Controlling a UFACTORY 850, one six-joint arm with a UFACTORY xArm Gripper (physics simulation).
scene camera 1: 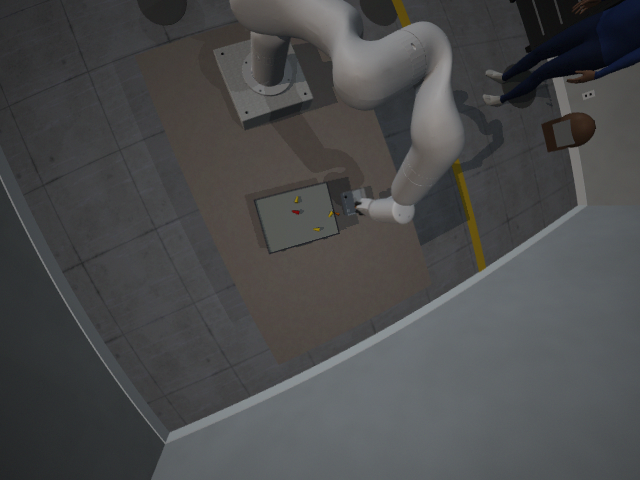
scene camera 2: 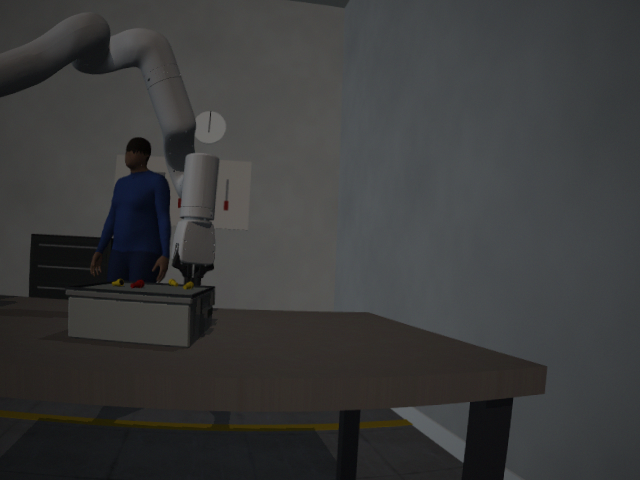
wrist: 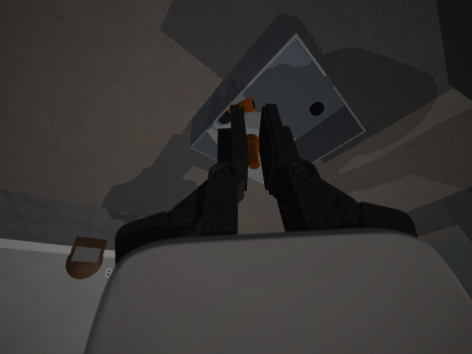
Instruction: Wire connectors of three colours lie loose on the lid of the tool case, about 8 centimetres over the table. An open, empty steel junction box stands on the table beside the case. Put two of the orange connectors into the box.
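My gripper (scene camera 1: 357, 205) (scene camera 2: 192, 280) (wrist: 251, 124) is shut on an orange connector (wrist: 254, 152), which sits upright between the fingers. The fingers point down over the steel junction box (scene camera 1: 348, 198) (wrist: 295, 82); in scene camera 2 their tips pass behind the case lid, and the box is hidden. Another orange connector (wrist: 248, 105) lies inside the box near one wall, partly behind a finger. A further orange connector (scene camera 1: 337, 213) shows at the right edge of the tool case (scene camera 1: 279, 229) (scene camera 2: 129, 320); whether it rests on the lid is too small to tell.
On the lid lie yellow connectors (scene camera 1: 297, 199) (scene camera 2: 117, 282), one at the right edge (scene camera 1: 331, 213) and one near the front (scene camera 1: 317, 228), and a red connector (scene camera 1: 295, 211) (scene camera 2: 136, 284). The case stands close beside the box. A person (scene camera 2: 136, 211) stands beyond the table (scene camera 2: 310, 341).
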